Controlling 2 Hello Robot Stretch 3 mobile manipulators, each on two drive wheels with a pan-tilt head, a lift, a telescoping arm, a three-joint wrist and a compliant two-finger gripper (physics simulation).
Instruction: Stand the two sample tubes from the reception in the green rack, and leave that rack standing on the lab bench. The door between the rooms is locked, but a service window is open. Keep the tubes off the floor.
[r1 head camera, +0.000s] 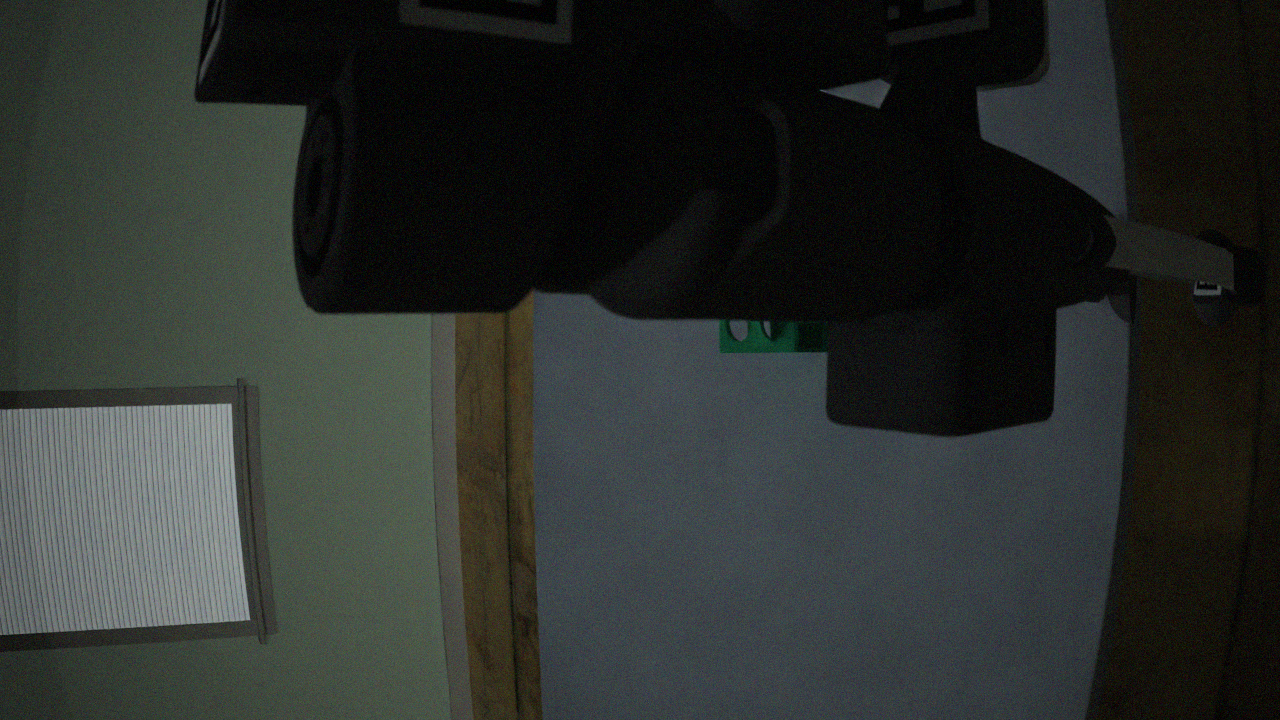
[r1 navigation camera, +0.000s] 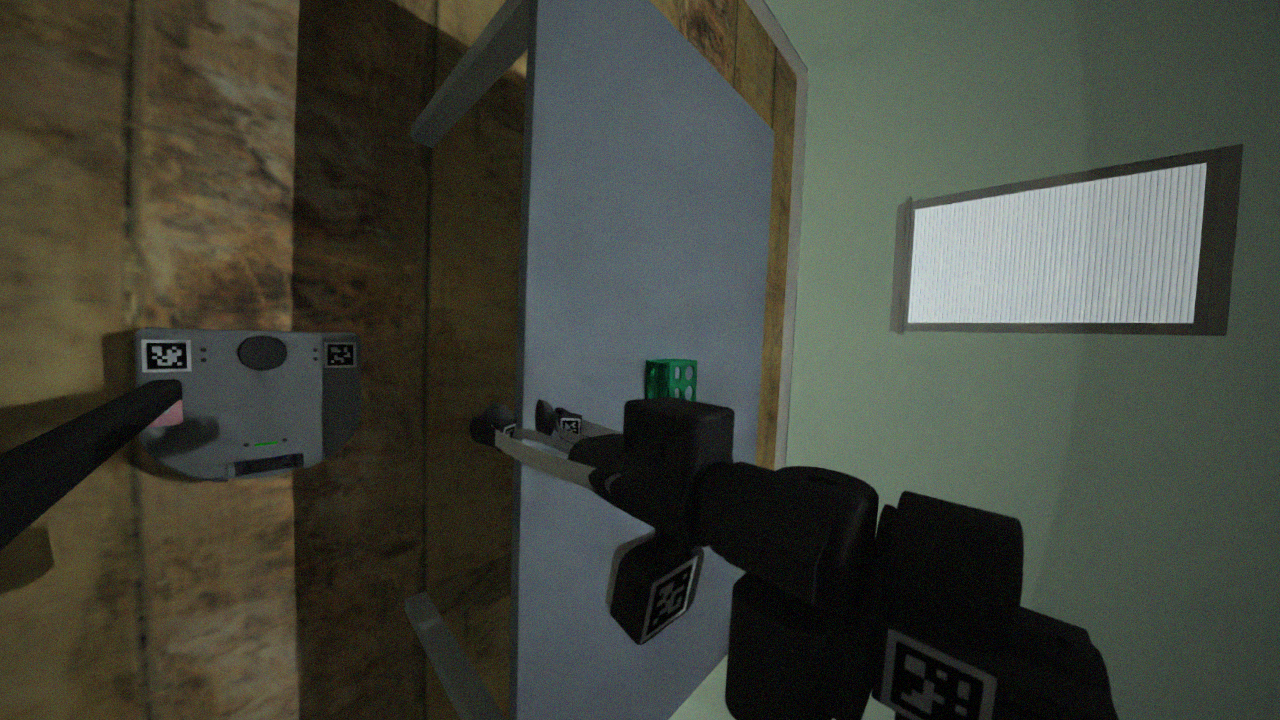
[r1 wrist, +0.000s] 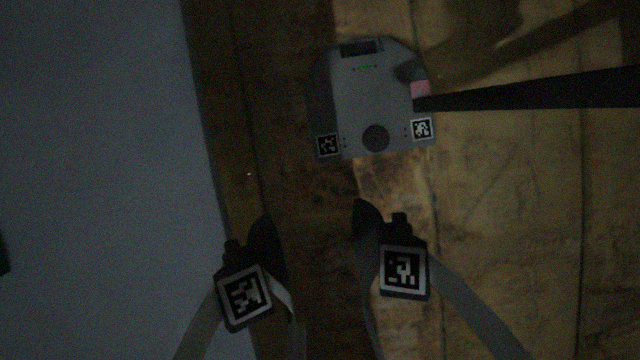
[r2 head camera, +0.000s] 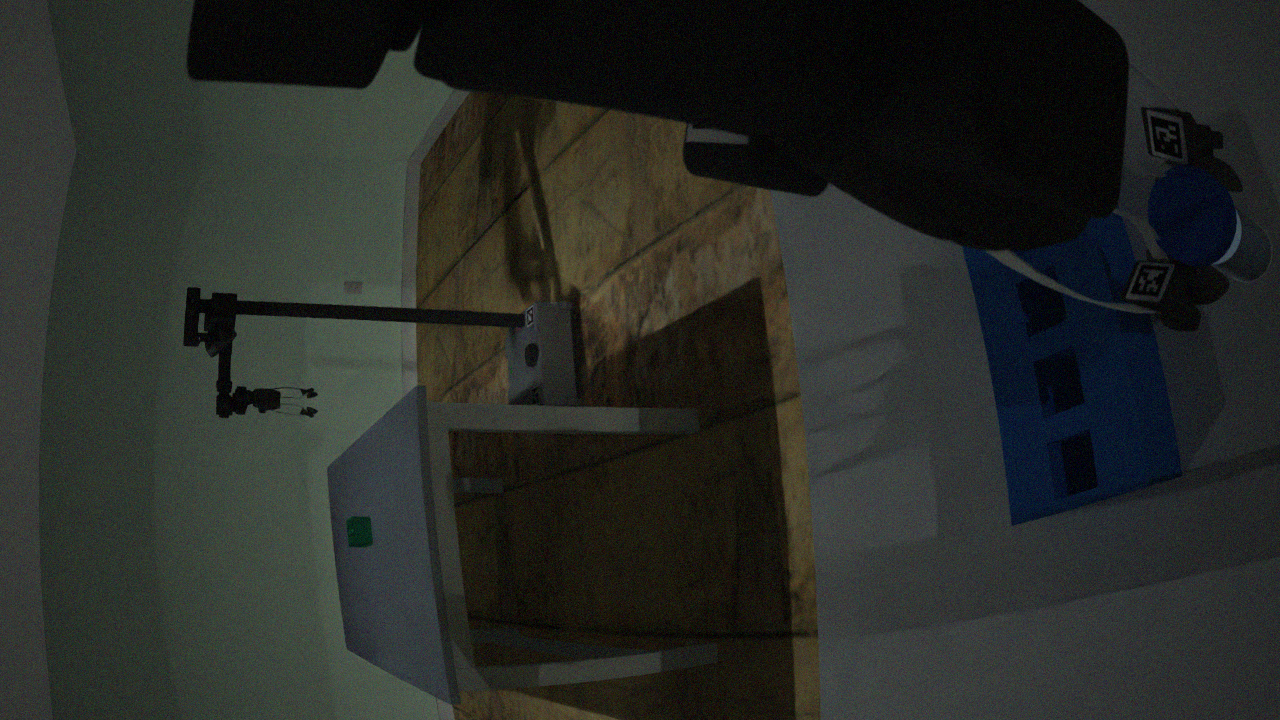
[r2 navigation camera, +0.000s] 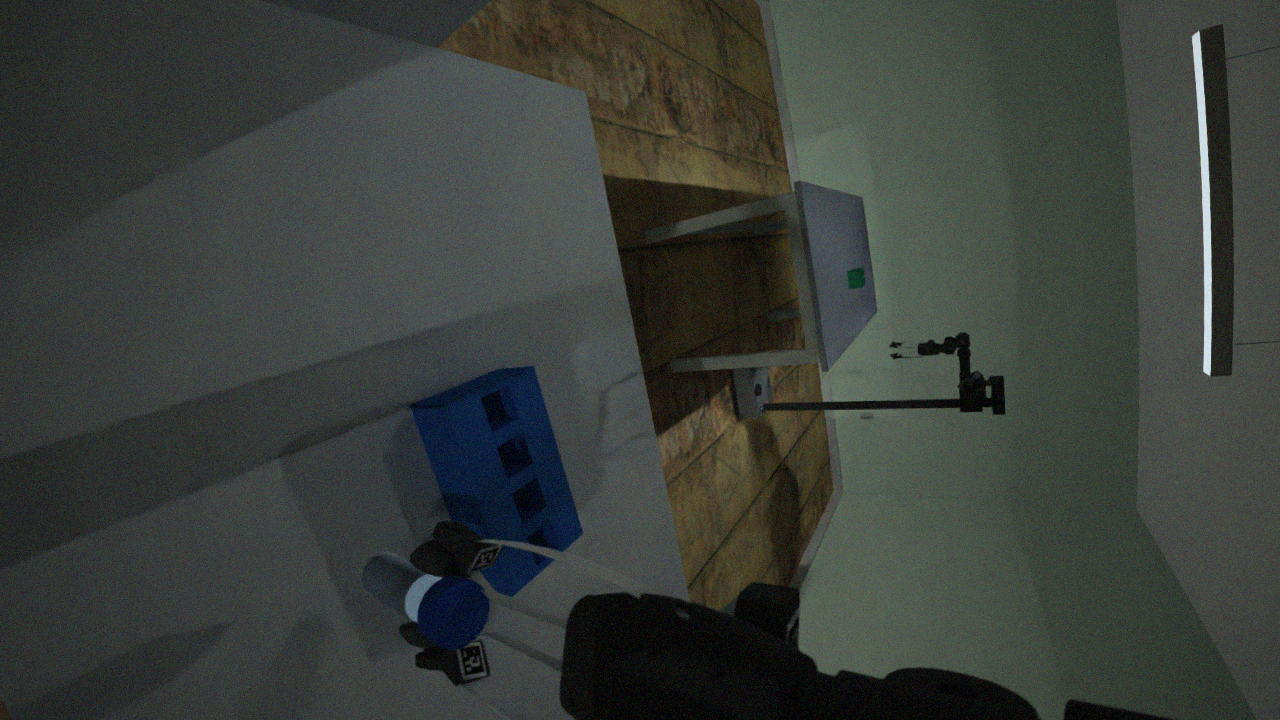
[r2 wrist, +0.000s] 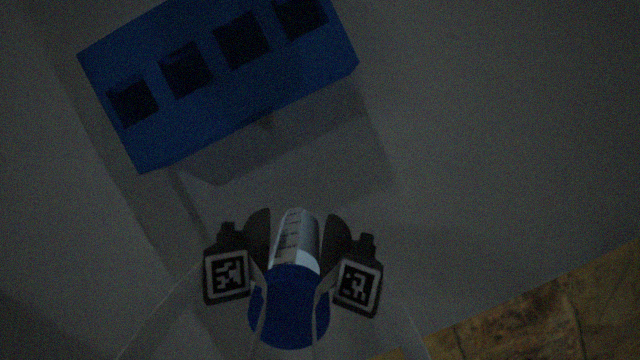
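The green rack (r1 head camera: 760, 337) (r1 navigation camera: 664, 380) (r2 head camera: 359, 531) (r2 navigation camera: 856, 278) stands on a blue-grey table (r1 head camera: 805, 555) (r1 navigation camera: 644, 223) (r1 wrist: 100, 150) (r2 head camera: 384, 608); its holes show no tube where visible. The r1 gripper (r1 navigation camera: 520, 420) (r1 wrist: 316, 230) (r2 head camera: 308, 402) (r2 navigation camera: 894, 350) is open and empty above that table's long edge, to one side of the rack. The r2 gripper (r2 head camera: 1208, 228) (r2 navigation camera: 429, 595) (r2 wrist: 296, 235) is shut on a blue-capped sample tube (r2 head camera: 1190, 214) (r2 navigation camera: 452, 611) (r2 wrist: 290, 310), held tilted above a pale surface, beside a blue rack (r2 head camera: 1127, 385) (r2 navigation camera: 456, 447) (r2 wrist: 200, 130). A second tube does not show.
The blue rack has dark square holes and stands on the pale surface (r2 navigation camera: 492, 223) (r2 wrist: 500, 150). The r1 base (r1 navigation camera: 259, 402) (r1 wrist: 370, 105) (r2 head camera: 546, 358) (r2 navigation camera: 750, 394) stands on the wooden floor beside the blue-grey table. A shuttered window (r1 head camera: 125, 519) (r1 navigation camera: 1056, 250) is in the green wall.
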